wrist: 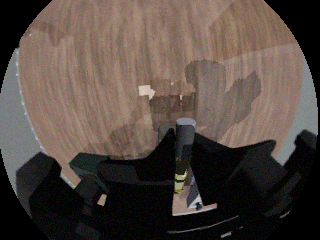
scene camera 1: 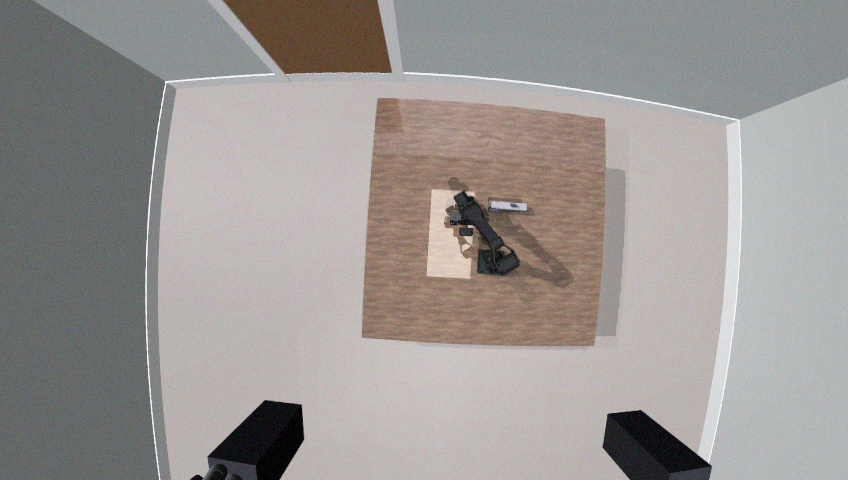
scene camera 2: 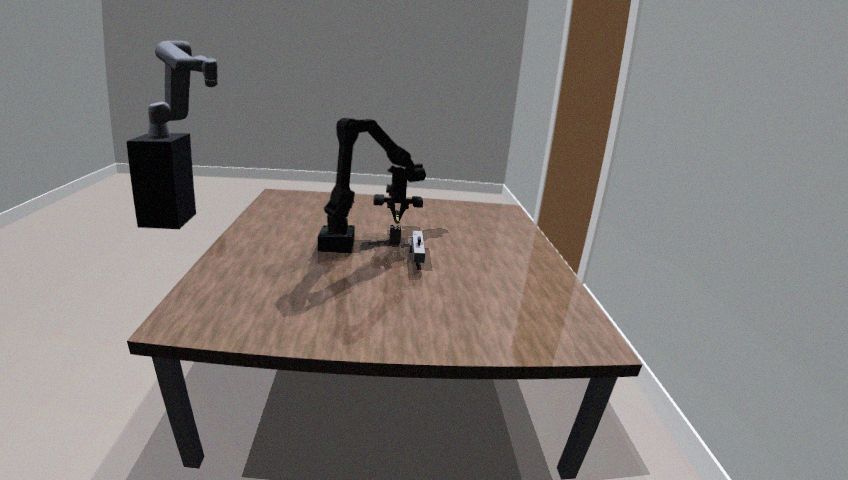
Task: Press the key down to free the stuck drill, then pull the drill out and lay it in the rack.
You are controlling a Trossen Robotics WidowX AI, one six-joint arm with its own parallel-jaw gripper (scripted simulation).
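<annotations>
There is a drill [wrist: 185, 128], and my gripper [scene camera 2: 396, 221] carries the drill.
</annotations>
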